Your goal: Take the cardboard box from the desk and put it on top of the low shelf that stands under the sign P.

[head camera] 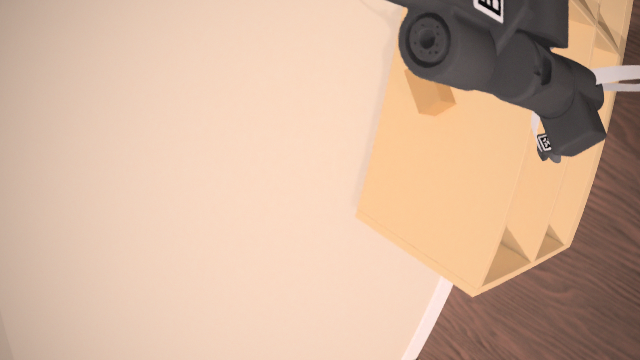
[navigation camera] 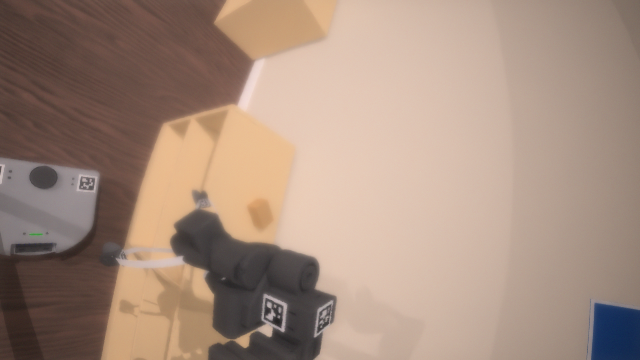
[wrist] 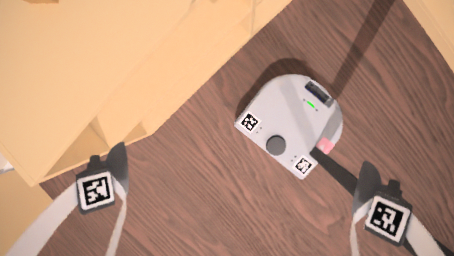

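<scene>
The cardboard box rests on the top board of a low light-wood shelf unit, near the wall side. My gripper is open, with its fingers wide apart and nothing between them. It is above the shelf's open-compartment side, off to the side of the box, and the wrist view shows floor between the fingers. In the head view the wrist partly covers the box, and one finger runs out of the frame. A blue sign is partly visible on the wall; its letter does not show.
My grey base stands on the dark wood floor in front of the shelf. Another light-wood piece stands farther along the wall. Light wood also shows at the wrist view's upper right.
</scene>
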